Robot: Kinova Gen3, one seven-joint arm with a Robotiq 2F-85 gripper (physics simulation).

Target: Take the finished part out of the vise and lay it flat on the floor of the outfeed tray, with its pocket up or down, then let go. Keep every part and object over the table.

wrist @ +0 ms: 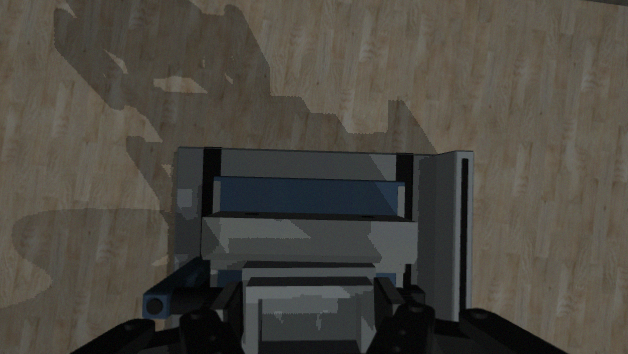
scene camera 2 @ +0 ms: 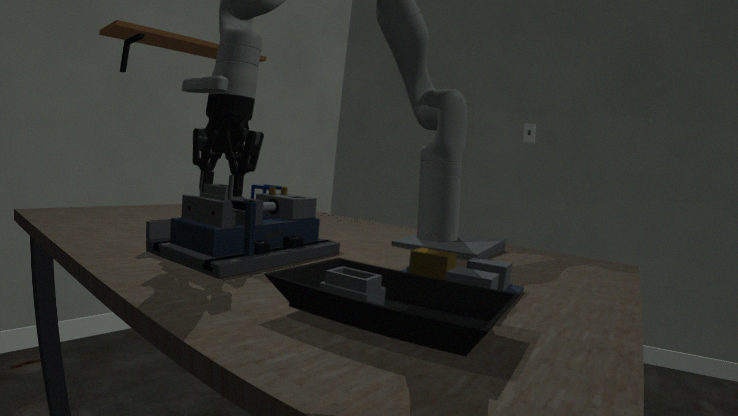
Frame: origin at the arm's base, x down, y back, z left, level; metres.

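Seen in the pictures: gripper, fingertip midpoint: (wrist: 309, 300) (scene camera 2: 219, 197); arm's base at its link origin: (scene camera 2: 437, 237).
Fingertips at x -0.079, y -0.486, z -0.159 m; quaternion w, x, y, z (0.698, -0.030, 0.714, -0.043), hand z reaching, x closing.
Note:
Pixels of each thing's top centre, then the offset from my fingertips to it. "spot": a spot on its surface instead.
- grey finished part at its top centre: (wrist: 309, 327) (scene camera 2: 221, 185) dx -0.019, dy +0.005, dz +0.000 m
- vise at its top centre: (scene camera 2: 248, 194) dx -0.003, dy +0.073, dz -0.009 m
- grey part at its top centre: (scene camera 2: 354, 273) dx +0.050, dy -0.037, dz +0.282 m
- blue upright post at a spot on its surface: (wrist: 156, 306) spot: dx -0.003, dy +0.006, dz +0.068 m
- yellow block at its top centre: (scene camera 2: 434, 252) dx +0.053, dy +0.179, dz +0.283 m
- blue plate at a spot on its surface: (scene camera 2: 516, 289) spot: dx +0.088, dy +0.191, dz +0.417 m
The grey finished part (scene camera 2: 214, 191) (wrist: 310, 291) sits in the vise (scene camera 2: 206, 209) (wrist: 310, 240), its top above the jaws and its rectangular pocket facing up in the wrist view. My gripper (scene camera 2: 220, 188) (wrist: 309, 300) points down over the vise and is shut on the part, one finger against each side. The lower portion of the part is hidden by the jaws. The black outfeed tray (scene camera 2: 382, 321) stands nearer the scene camera, to the right of the vise. Another grey part (scene camera 2: 353, 282) lies inside its left end, pocket up.
A blue upright post (scene camera 2: 250, 227) (wrist: 156, 306) stands at the vise's side. Behind the tray, a yellow block (scene camera 2: 432, 262) and grey blocks (scene camera 2: 472, 279) (scene camera 2: 490, 270) stand near a blue plate (scene camera 2: 516, 289). The robot's base (scene camera 2: 478, 249) is behind them. A wall shelf (scene camera 2: 165, 41) hangs at the back left.

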